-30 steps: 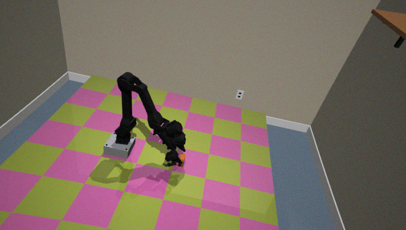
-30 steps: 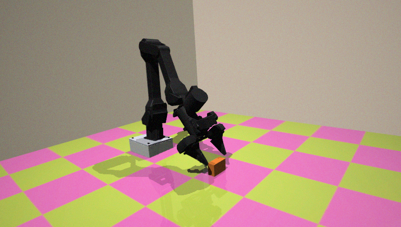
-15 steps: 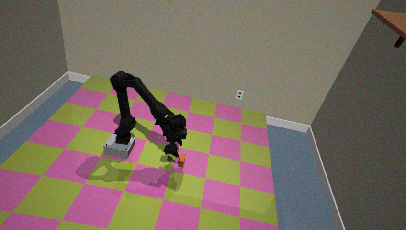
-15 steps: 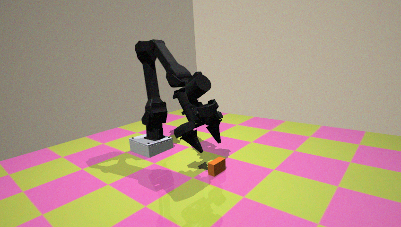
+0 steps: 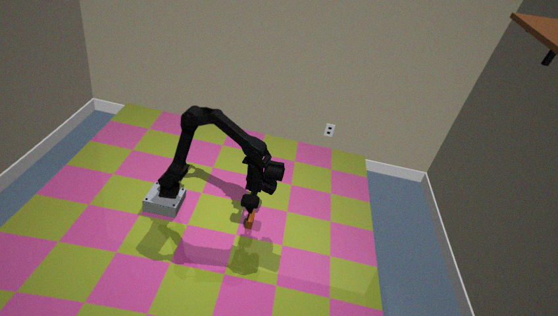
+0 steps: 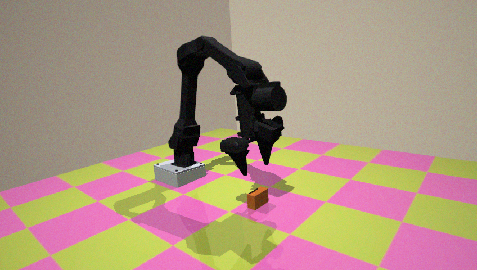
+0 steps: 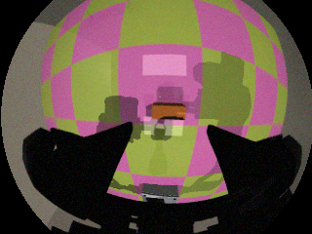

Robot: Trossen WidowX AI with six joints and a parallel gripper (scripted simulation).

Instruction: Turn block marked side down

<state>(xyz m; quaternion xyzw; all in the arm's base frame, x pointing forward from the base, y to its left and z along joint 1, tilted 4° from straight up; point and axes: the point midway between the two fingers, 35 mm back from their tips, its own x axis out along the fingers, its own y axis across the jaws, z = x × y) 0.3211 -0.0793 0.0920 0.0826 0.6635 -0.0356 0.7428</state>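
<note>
Right now the block is 8 cm below my gripper tip.
</note>
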